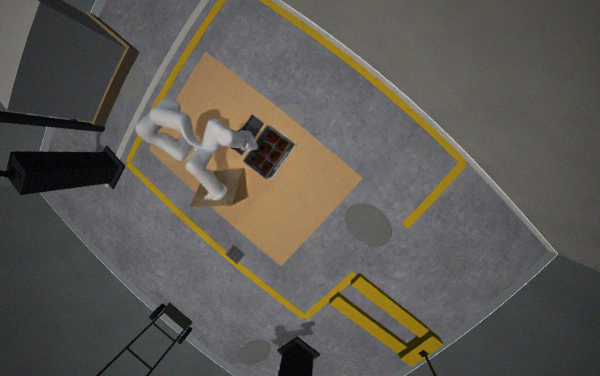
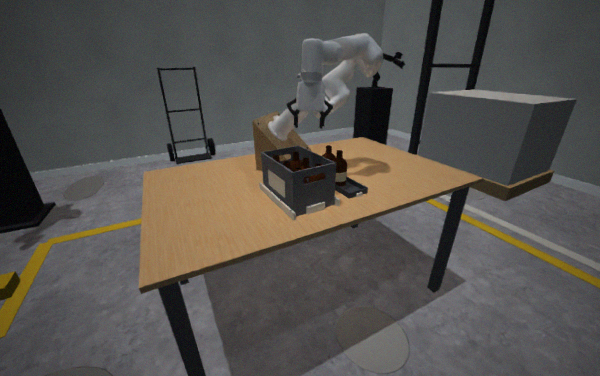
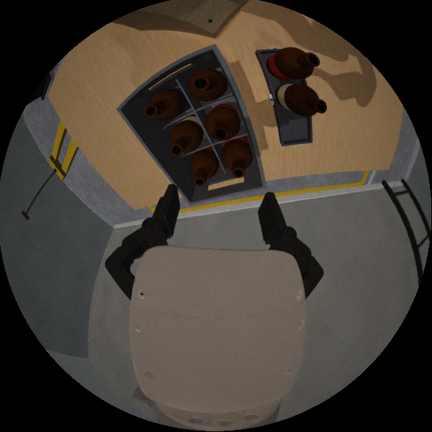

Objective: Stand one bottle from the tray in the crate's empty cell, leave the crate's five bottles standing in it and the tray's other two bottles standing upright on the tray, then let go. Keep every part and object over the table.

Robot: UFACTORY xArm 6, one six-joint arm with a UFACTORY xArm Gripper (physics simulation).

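Seen in the pictures: gripper, fingertip midpoint: (image 1: 256, 143) (image 2: 308, 127); arm's base at its link origin: (image 1: 218, 192) (image 2: 277, 131).
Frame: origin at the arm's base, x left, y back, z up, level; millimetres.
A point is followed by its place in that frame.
Observation:
The dark grey crate (image 1: 270, 175) @(x -175, y -306, z -89 mm) (image 2: 312, 192) @(x -68, y -553, z -101 mm) (image 3: 188, 192) stands on the table with a brown bottle in every cell, several bottles in all. The bottles (image 3: 222, 122) (image 2: 295, 161) @(x -42, y -339, z -53 mm) appear upright, one per cell. The dark tray (image 2: 358, 190) @(x 164, y -519, z -156 mm) (image 3: 296, 136) (image 1: 255, 123) @(x 163, y -482, z -176 mm) lies beside the crate. On it a red-labelled bottle (image 3: 290, 63) (image 2: 328, 152) @(x 139, y -304, z -48 mm) and a cream-labelled bottle (image 3: 300, 99) (image 2: 341, 167) @(x 143, y -414, z -85 mm) stand upright; one end of the tray is bare. My gripper (image 2: 308, 125) @(x -28, y -438, z 109 mm) (image 3: 220, 197) is open and empty, high above the crate and apart from every bottle.
Pale strips (image 2: 277, 201) @(x -172, y -456, z -161 mm) lie along the crate's base on the wooden table (image 1: 300, 210) @(x -491, y -245, z -182 mm) (image 2: 210, 215) @(x -424, y -419, z -181 mm). A brown wedge-shaped block (image 1: 235, 187) @(x -63, y -100, z -23 mm) (image 2: 262, 145) @(x -108, y -74, z -43 mm) stands at the table's edge by the arm. A large grey box (image 2: 480, 135) stands on the floor beyond the table.

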